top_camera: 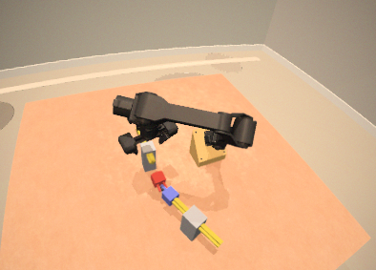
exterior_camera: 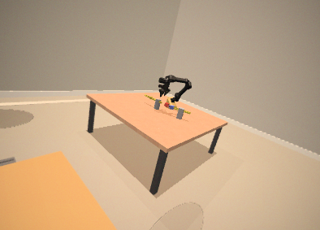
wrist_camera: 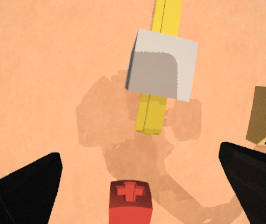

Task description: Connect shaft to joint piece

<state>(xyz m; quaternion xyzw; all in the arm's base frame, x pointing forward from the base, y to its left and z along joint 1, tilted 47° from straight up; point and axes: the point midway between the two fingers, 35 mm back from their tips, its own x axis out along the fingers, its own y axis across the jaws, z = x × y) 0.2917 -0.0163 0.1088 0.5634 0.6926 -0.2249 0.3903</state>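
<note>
The red joint piece lies 9 cm to the left of my gripper tip, 7 cm below it and 2 cm behind it.
</note>
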